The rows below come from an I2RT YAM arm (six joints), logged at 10 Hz.
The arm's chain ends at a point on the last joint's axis. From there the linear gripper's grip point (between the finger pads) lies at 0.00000 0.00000 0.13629 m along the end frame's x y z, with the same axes.
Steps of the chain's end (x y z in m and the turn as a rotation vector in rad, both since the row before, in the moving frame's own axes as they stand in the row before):
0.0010 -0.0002 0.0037 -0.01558 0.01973 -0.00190
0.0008 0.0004 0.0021 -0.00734 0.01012 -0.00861
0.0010 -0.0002 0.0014 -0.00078 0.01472 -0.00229
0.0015 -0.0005 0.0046 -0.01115 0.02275 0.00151
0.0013 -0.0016 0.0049 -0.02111 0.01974 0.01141
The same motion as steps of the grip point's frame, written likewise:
0.0037 0.0019 0.0037 -0.01558 0.01973 -0.00190
0.0022 0.0014 0.0021 -0.00734 0.01012 -0.00861
0.0030 -0.0001 0.0014 -0.00078 0.01472 -0.00229
0.0046 0.0010 0.0046 -0.01115 0.02275 0.00151
0.0040 0.0013 0.0048 -0.02111 0.01974 0.01141

